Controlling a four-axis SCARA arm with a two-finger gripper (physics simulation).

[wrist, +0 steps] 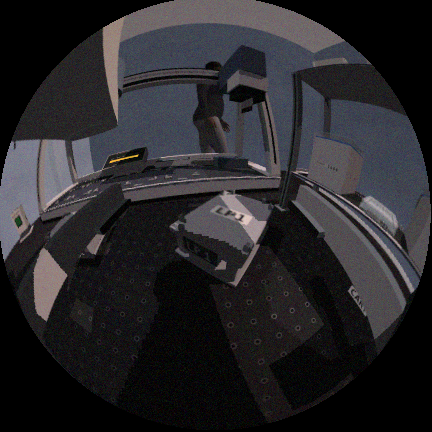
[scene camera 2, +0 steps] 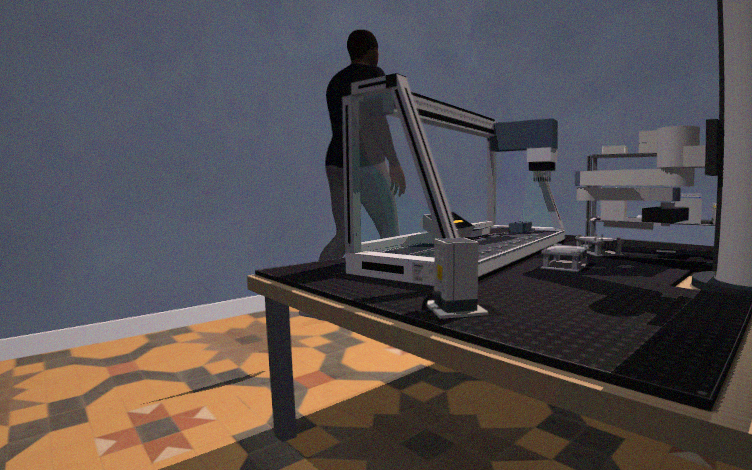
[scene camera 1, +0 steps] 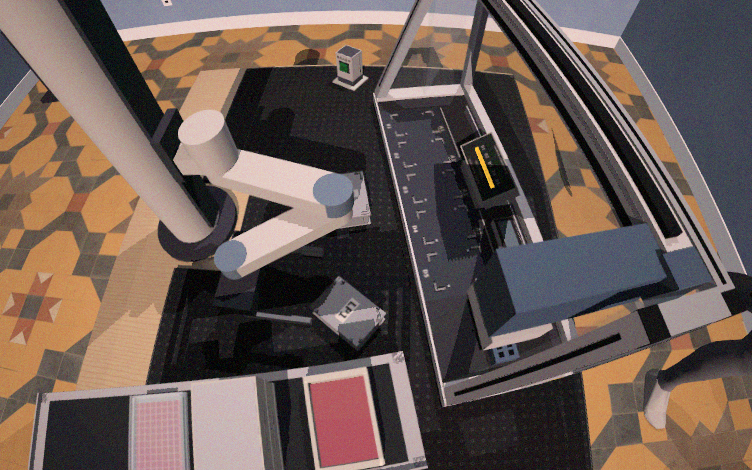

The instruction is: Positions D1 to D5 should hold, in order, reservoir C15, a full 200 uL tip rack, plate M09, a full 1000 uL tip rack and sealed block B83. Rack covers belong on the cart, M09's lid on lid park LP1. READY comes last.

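Observation:
My gripper is open, its fingers wide apart with nothing between them. It hangs above the mat near lid park LP1, a grey stand with no lid on it. On the deck, positions D1 to D5 show bare corner brackets. On the cart are a pink-gridded plate, a white-topped box and a red-topped item with a cream rim. The box and a clear-topped item show in the wrist view. Their names cannot be read.
The arm partly hides a pale stand. A panel with a yellow bar and a blue rack are at the deck. A blue gantry head overhangs it. A green-screen device and a person are also there.

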